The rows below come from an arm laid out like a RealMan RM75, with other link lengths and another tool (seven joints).
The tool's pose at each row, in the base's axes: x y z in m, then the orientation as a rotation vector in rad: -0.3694 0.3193 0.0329 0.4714 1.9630 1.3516; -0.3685 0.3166 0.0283 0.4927 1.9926 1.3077; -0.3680 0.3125 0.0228 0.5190 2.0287 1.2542; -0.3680 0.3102 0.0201 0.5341 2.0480 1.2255; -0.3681 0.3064 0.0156 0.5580 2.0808 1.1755; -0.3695 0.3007 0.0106 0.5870 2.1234 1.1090; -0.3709 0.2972 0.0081 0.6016 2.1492 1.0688; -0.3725 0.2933 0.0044 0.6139 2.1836 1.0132
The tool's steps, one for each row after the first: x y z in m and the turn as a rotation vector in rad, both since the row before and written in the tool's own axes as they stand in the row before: -0.0008 -0.0053 -0.0002 0.0439 -0.0042 -0.0018; -0.0011 -0.0067 -0.0009 0.0537 -0.0041 -0.0012; -0.0006 -0.0034 -0.0006 0.0291 -0.0020 0.0003; -0.0008 -0.0058 -0.0009 0.0497 -0.0027 -0.0007; -0.0010 -0.0072 -0.0025 0.0649 -0.0022 -0.0020; -0.0004 -0.0041 -0.0019 0.0384 0.0001 -0.0028; -0.0001 -0.0054 -0.0015 0.0503 0.0014 -0.0090
